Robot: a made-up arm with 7 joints.
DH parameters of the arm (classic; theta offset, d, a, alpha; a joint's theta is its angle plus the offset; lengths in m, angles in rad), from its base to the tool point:
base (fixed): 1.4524 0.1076 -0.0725 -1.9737
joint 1: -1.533 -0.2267 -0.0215 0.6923
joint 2: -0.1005 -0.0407 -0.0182 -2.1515
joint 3: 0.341 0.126 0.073 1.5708
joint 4: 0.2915 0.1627 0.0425 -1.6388
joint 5: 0 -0.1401 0.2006 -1.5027
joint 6: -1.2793 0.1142 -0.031 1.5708
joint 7: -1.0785 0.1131 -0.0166 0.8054
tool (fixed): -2.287 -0.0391 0 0
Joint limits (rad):
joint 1: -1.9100..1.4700
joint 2: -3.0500..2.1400
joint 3: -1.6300..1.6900
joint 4: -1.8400..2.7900
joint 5: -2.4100..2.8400
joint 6: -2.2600..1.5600
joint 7: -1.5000..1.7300
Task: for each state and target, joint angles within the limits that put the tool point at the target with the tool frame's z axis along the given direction. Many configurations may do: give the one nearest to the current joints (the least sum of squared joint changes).
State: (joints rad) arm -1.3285 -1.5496 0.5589 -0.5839 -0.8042 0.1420 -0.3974
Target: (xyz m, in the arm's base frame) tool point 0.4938 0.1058 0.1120 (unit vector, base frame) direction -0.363 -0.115 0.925
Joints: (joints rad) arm -1.5631 -2.2100 0.5263 -0.5515 -1.2906 0.5933 -1.0489
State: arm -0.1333 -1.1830 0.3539 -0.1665 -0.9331 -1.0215 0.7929
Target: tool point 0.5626 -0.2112 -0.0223 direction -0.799 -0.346 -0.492
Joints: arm -0.2428 -1.8604 0.6639 -0.3509 -0.9300 -1.3366 0.9032
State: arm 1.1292 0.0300 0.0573 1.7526 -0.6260 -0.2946 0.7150
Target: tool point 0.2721 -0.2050 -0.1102 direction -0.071 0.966 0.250
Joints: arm 1.4700 0.3850 0.2999 2.3778 -0.1141 0.3414 0.4632
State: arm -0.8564 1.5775 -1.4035 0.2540 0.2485 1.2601 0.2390
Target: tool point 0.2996 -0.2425 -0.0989 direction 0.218 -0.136 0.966
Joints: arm 0.0750 2.1031 -1.4329 0.4313 -0.1317 0.7905 0.4132
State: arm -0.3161 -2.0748 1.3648 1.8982 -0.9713 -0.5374 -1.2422
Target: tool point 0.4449 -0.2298 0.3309 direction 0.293 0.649 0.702
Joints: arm -0.2872 -2.6086 1.3997 2.6120 -0.0152 -0.1820 -0.9513
